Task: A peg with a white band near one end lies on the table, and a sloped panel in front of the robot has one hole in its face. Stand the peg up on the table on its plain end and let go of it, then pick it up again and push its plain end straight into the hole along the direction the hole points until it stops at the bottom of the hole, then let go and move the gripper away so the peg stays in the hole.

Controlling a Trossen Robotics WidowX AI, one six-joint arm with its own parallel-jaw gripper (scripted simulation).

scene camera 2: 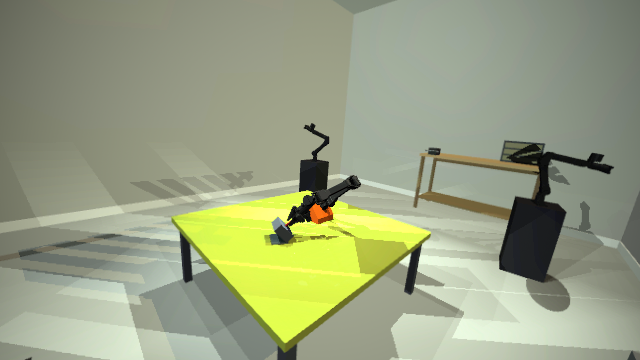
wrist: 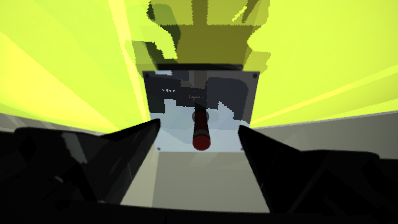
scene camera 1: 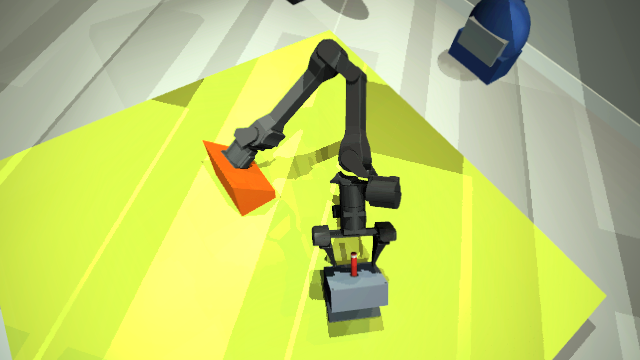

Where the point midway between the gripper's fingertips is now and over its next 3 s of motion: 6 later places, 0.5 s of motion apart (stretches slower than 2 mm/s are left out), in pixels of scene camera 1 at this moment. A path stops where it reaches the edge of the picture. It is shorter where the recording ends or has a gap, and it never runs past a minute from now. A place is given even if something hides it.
The gripper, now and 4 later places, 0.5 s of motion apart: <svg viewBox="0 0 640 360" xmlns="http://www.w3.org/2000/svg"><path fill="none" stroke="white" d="M353 267L354 260L354 251L354 243L354 234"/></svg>
